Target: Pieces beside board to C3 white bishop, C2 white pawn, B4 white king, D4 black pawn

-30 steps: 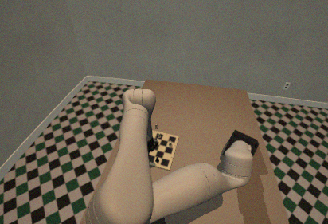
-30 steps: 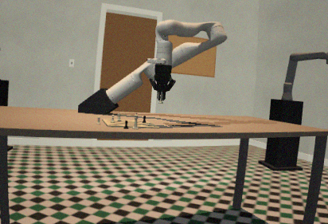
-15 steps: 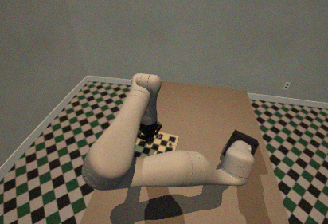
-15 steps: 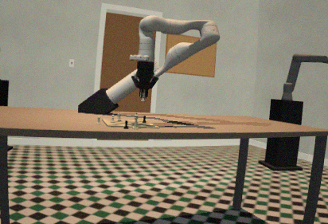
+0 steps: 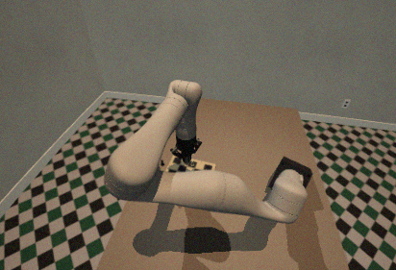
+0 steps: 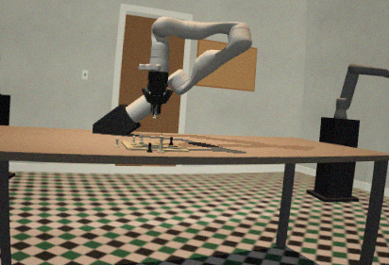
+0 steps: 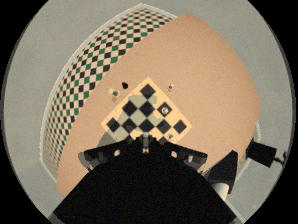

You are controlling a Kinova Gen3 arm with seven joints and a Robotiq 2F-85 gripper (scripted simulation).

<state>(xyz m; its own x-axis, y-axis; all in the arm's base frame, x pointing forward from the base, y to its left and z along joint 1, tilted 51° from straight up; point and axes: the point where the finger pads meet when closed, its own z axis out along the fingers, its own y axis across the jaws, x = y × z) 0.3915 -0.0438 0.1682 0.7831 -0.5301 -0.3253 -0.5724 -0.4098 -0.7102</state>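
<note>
The chessboard is 14 cm below my hand.
</note>
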